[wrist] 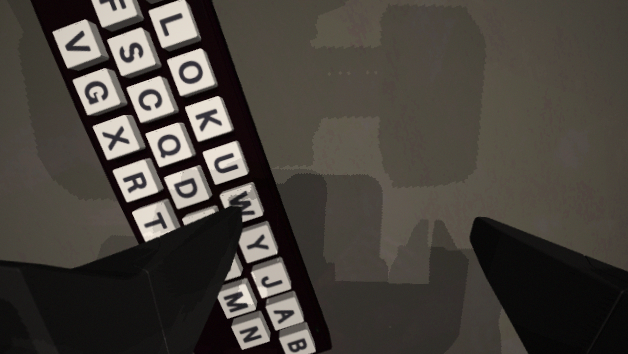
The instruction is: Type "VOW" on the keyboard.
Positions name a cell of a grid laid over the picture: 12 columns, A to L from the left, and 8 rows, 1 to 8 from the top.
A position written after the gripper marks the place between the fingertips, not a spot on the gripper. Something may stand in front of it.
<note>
In view: the gripper (G6) and a dark keyboard (D3).
</note>
